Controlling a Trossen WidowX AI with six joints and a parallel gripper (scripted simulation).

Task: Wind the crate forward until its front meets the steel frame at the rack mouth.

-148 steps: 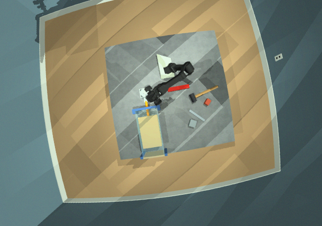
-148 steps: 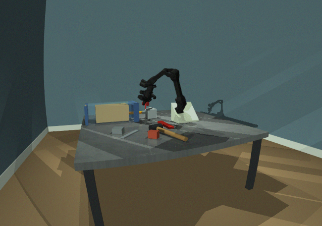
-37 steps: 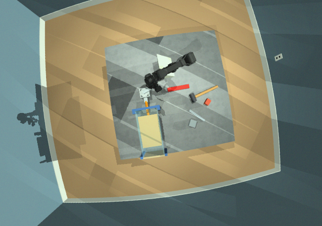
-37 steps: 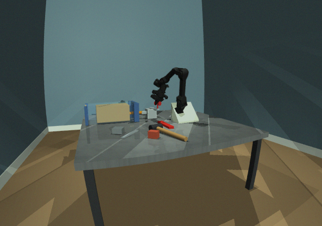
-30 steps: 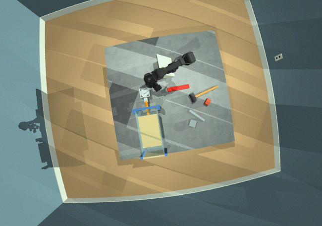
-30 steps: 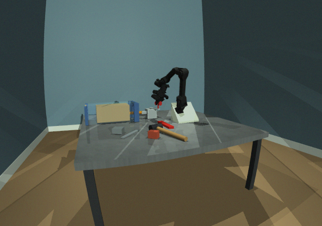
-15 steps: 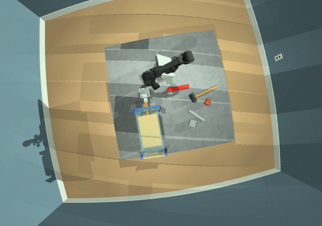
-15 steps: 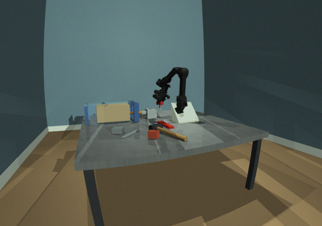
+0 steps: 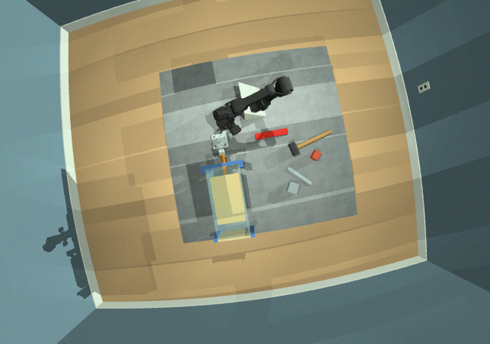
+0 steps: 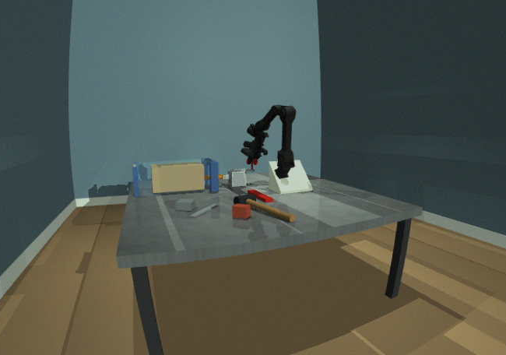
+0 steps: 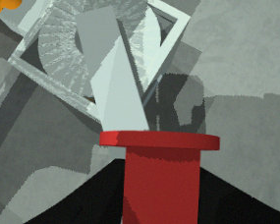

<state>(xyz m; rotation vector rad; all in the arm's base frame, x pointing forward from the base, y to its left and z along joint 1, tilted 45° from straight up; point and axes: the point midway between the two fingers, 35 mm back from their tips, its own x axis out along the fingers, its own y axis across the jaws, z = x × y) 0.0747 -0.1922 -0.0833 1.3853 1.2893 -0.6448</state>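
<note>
My gripper tip is now 30 mm above the winch handle, 20 mm short of it and 10 mm to the left of it. The rest, counted from my gripper tip: grey winch (100 mm below, 70 mm to the right, 50 mm ahead); red flat bar (290 mm to the left, 130 mm below, 100 mm ahead); red spool-shaped handle grip (10 mm to the left, 10 mm behind).
</note>
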